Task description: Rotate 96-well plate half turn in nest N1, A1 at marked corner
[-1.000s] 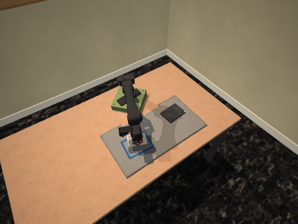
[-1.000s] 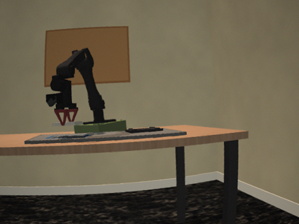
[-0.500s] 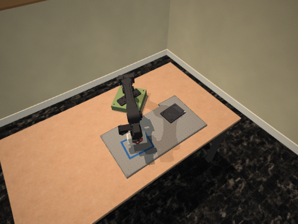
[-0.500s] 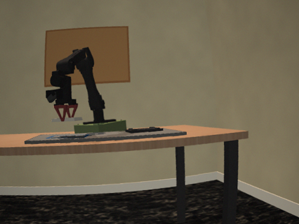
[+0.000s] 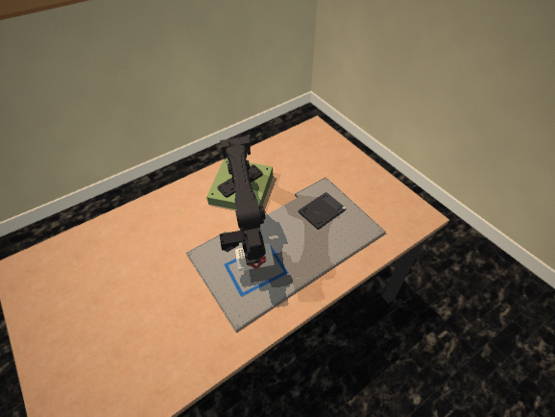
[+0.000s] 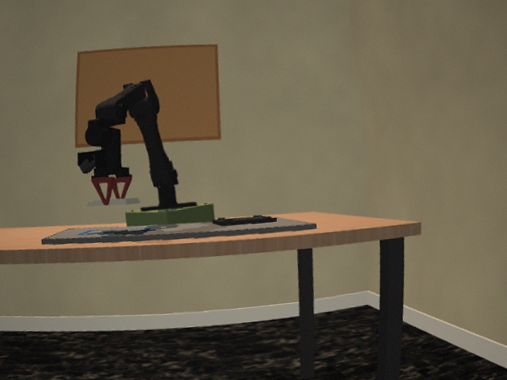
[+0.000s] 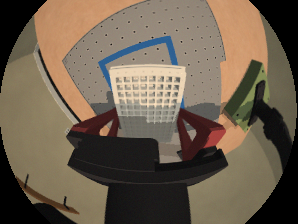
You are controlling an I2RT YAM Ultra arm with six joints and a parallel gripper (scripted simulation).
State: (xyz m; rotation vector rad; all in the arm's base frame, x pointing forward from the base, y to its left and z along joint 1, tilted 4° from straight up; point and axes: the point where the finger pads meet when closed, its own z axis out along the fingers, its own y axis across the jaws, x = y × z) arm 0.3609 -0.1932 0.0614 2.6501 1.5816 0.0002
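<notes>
My gripper is now right at the white 96-well plate. Round my hand: black plate nest N1 (38 cm to the left, 8 cm below, 4 cm behind).
</notes>
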